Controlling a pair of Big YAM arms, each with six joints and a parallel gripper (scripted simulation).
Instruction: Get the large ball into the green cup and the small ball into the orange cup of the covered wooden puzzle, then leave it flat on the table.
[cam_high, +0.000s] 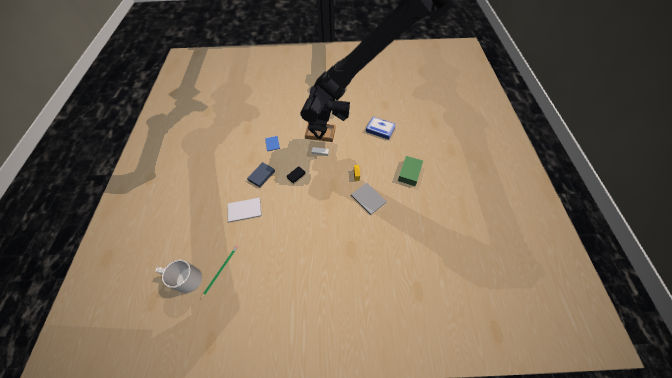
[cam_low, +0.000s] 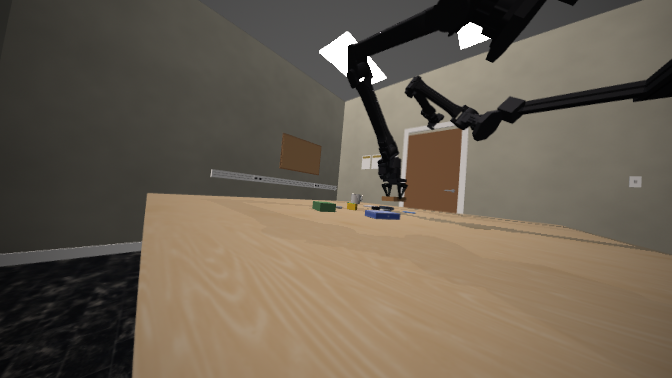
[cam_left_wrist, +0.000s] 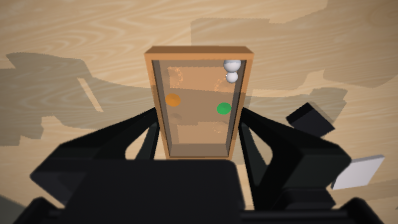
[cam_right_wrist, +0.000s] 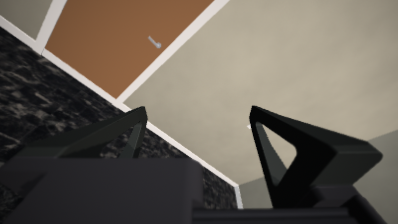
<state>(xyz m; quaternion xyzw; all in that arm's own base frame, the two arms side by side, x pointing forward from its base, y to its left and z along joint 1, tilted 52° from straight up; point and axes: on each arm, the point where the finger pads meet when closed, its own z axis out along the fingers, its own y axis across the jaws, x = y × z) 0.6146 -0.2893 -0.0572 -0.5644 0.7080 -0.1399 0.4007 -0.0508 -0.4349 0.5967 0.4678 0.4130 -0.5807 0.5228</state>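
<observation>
The white block lies 80 mm below my left hand, 40 mm ahead of it and 10 mm to the right of it. The rest, counted from my left hand: covered wooden puzzle 20 mm below; black block 140 mm ahead, 120 mm to the right, 80 mm below; yellow block 170 mm ahead, 120 mm to the left, 70 mm below.
</observation>
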